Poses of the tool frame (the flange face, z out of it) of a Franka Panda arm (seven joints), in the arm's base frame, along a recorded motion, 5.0 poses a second.
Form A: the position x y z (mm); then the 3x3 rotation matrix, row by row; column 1 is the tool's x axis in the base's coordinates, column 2 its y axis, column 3 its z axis. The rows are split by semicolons.
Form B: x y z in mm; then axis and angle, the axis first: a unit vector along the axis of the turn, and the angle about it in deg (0 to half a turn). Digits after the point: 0 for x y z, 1 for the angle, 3 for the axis.
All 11 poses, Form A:
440, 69, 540; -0.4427, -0.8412, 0.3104; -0.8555, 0.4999, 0.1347; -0.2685, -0.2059, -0.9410
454, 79, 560; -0.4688, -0.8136, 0.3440; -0.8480, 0.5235, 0.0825; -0.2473, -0.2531, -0.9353
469, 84, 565; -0.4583, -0.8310, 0.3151; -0.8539, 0.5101, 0.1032; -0.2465, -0.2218, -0.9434
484, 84, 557; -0.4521, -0.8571, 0.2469; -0.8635, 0.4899, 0.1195; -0.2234, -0.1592, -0.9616
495, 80, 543; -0.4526, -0.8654, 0.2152; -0.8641, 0.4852, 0.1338; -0.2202, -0.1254, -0.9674
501, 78, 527; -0.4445, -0.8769, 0.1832; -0.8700, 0.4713, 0.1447; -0.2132, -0.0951, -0.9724
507, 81, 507; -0.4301, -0.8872, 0.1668; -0.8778, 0.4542, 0.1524; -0.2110, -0.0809, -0.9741
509, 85, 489; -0.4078, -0.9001, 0.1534; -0.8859, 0.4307, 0.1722; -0.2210, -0.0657, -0.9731
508, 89, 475; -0.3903, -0.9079, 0.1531; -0.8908, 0.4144, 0.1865; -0.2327, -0.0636, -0.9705
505, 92, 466; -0.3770, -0.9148, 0.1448; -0.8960, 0.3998, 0.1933; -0.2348, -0.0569, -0.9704
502, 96, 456; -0.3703, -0.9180, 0.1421; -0.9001, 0.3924, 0.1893; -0.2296, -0.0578, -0.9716
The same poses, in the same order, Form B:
440, 69, 540, -0.507, 0.862, -0.021, 160.4
454, 79, 560, -0.493, 0.869, -0.051, 160.1
469, 84, 565, -0.501, 0.865, -0.035, 161.1
484, 84, 557, -0.510, 0.860, -0.012, 164.1
495, 80, 543, -0.512, 0.859, 0.002, 165.3
501, 78, 527, -0.517, 0.856, 0.015, 166.6
507, 81, 507, -0.525, 0.851, 0.021, 167.2
509, 85, 489, -0.536, 0.844, 0.032, 167.2
508, 89, 475, -0.544, 0.839, 0.037, 166.7
505, 92, 466, -0.550, 0.834, 0.041, 166.8
502, 96, 456, -0.553, 0.832, 0.040, 167.1

